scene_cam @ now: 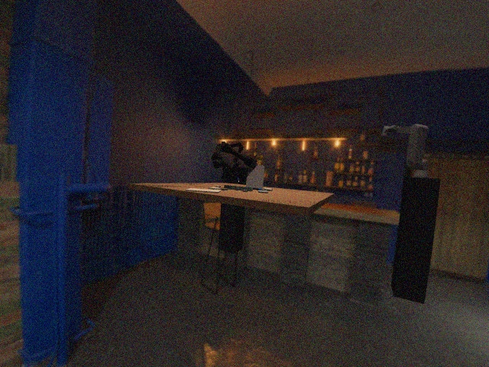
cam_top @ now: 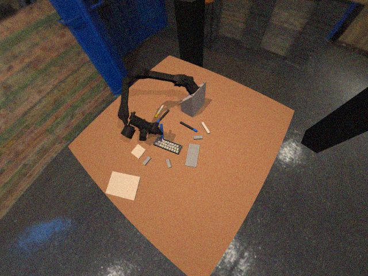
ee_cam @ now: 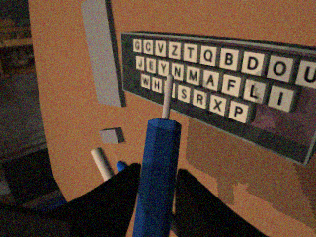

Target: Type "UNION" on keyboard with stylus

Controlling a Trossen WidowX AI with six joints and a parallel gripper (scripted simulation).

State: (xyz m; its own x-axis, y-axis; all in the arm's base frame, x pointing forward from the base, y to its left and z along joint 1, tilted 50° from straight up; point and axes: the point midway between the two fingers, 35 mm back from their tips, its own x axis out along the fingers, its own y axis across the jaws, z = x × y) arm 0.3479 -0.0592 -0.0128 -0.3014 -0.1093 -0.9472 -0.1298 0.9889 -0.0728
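The stylus lies 10 mm ahead of my gripper tip, 10 mm to the left of it and 10 mm below it. Round my gripper tip: grey slab 30 mm behind, 210 mm to the left, 90 mm below; then small tan pad 180 mm ahead, 90 mm to the right, 80 mm below; then large tan sheet 400 mm ahead, 90 mm below.
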